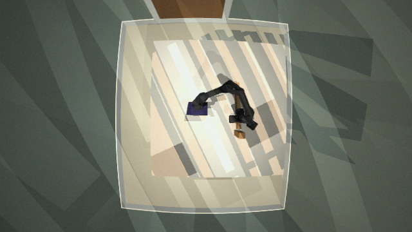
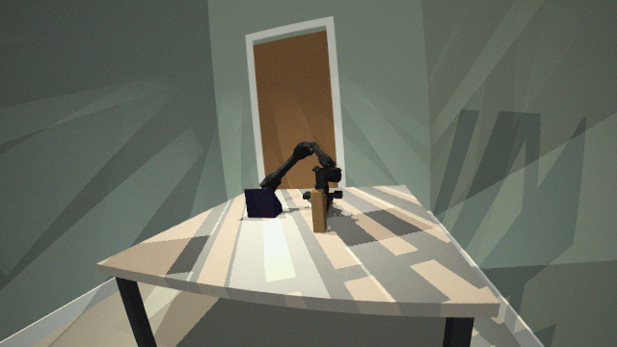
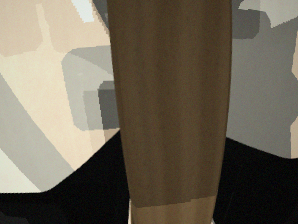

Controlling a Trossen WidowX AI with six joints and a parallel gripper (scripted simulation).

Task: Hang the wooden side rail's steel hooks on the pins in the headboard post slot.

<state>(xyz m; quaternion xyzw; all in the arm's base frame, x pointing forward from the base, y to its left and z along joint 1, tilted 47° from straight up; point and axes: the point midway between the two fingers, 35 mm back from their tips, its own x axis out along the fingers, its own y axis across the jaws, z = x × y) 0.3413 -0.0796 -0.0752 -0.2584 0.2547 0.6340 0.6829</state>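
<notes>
Now: gripper tip 130 mm to the left of the headboard post and 40 mm below it.
</notes>
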